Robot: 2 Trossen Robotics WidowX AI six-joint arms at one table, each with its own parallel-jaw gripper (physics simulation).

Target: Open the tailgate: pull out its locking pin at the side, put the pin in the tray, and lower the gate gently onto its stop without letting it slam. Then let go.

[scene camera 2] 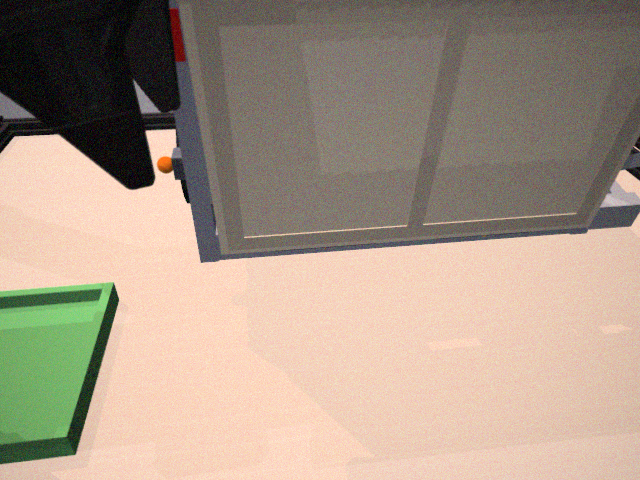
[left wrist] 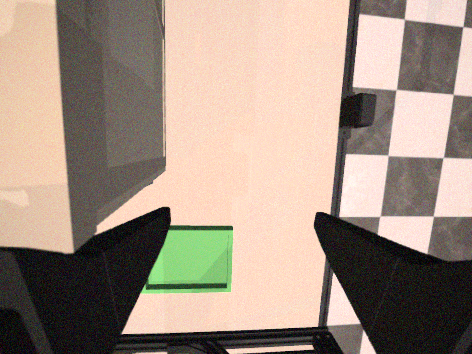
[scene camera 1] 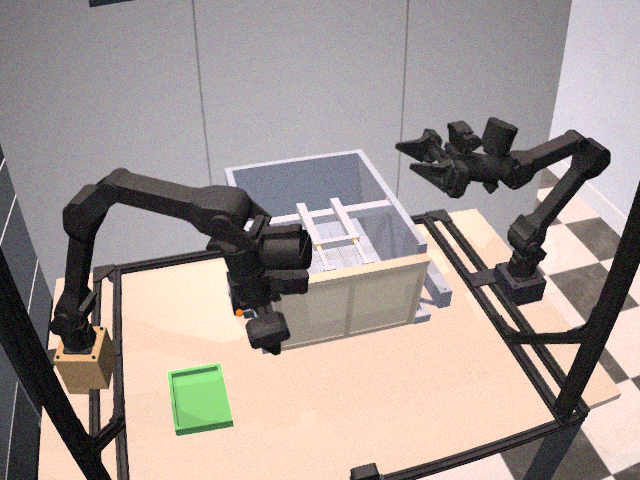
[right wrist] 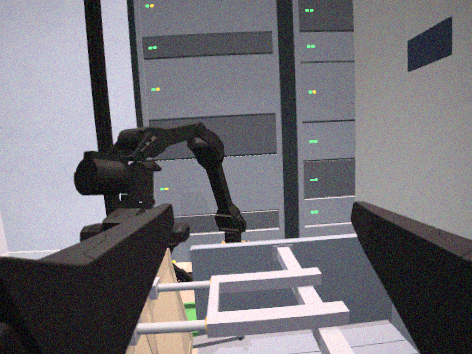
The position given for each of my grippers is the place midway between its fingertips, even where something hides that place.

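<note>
Open and holding nothing, my right gripper (scene camera 1: 402, 155) is visible in the right wrist view (right wrist: 261, 211) too. My left gripper (scene camera 2: 158, 142) can also be seen in the left wrist view (left wrist: 243, 216), and scene camera 1 shows the same left gripper (scene camera 1: 272, 336). There is a beige tailgate (scene camera 1: 349, 302) as well, and I find the tailgate again in the left wrist view (left wrist: 90, 91) and in the right wrist view (right wrist: 169, 307).
</note>
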